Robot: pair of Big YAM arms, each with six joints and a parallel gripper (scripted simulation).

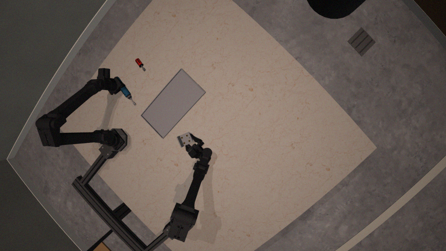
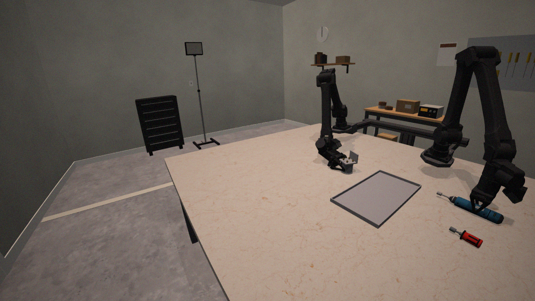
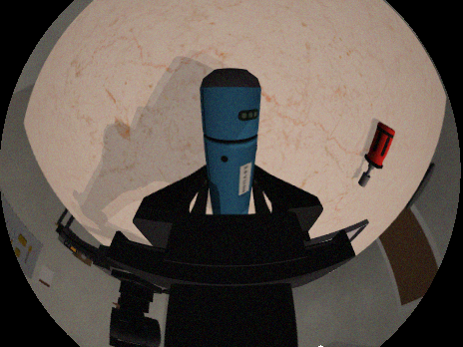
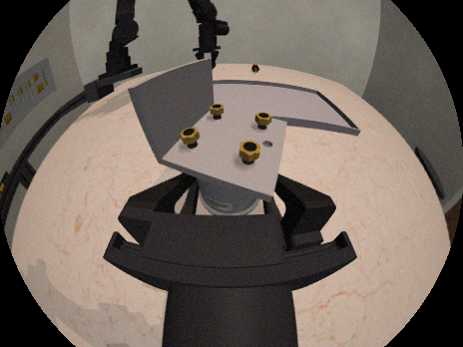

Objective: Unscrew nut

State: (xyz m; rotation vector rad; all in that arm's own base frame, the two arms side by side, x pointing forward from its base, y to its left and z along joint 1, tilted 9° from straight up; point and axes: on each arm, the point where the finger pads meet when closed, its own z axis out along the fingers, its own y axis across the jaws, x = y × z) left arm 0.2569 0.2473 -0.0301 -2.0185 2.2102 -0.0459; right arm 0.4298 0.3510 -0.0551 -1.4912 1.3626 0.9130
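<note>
Now: the joint module 10 mm above my right hand. Round my right hand: flat grey tray: 50 mm ahead, 240 mm to the left, 20 mm below; then red-handled screwdriver: 50 mm ahead, 580 mm to the left, 10 mm below; then grey bracket: 50 mm above.
</note>
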